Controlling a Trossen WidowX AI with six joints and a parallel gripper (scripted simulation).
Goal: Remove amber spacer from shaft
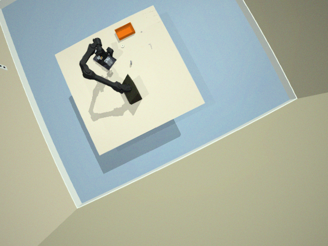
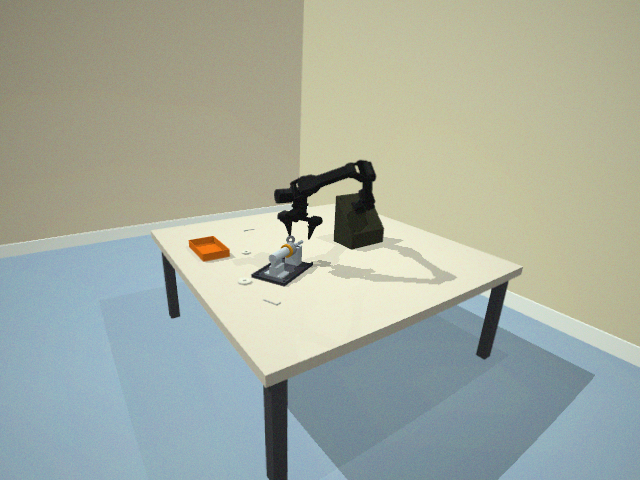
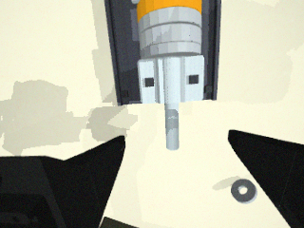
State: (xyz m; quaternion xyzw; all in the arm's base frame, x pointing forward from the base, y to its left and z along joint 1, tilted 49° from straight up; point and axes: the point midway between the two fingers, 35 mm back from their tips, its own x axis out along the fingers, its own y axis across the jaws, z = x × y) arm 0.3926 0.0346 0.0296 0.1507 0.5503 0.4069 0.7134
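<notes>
Now: gripper tip 7 cm short of the pale grey shaft, 3 cm to the right of it and 3 cm above it. From my gripper tip the other things lie so: amber spacer 9 cm ahead, 4 cm to the left, 3 cm below; then orange tray 31 cm to the right, 28 cm ahead, 10 cm below.
</notes>
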